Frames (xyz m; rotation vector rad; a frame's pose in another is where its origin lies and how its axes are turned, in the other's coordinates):
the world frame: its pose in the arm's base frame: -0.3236 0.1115 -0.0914 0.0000 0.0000 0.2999
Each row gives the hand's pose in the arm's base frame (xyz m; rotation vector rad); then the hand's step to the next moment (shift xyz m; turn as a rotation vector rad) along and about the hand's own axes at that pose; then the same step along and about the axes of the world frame.
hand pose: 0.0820 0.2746 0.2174 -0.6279 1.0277 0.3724
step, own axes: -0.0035 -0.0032 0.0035 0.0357 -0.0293 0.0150
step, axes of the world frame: 0.0023 -0.0009 0.0053 0.0379 -0.0252 -0.0169
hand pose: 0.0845 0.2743 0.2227 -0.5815 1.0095 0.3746
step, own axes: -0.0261 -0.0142 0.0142 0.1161 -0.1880 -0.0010
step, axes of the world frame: 0.0035 -0.0045 0.0324 0.1088 -0.1860 -0.0489
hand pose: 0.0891 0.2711 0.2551 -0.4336 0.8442 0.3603
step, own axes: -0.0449 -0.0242 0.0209 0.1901 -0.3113 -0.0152
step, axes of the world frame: -0.0076 -0.0146 0.0526 0.1685 -0.3119 -0.0873
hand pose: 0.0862 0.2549 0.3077 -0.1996 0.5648 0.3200
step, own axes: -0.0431 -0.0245 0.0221 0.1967 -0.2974 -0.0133
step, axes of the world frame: -0.0223 -0.0216 0.0445 0.1742 -0.2979 -0.0908
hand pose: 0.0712 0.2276 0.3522 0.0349 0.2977 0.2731
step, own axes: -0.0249 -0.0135 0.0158 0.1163 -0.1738 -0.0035
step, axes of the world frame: -0.0199 -0.0144 0.0212 0.1043 -0.1744 -0.0493
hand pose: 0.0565 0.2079 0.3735 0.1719 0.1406 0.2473
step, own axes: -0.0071 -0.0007 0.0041 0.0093 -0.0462 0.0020
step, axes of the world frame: -0.0066 -0.0012 0.0047 0.0066 -0.0461 -0.0077
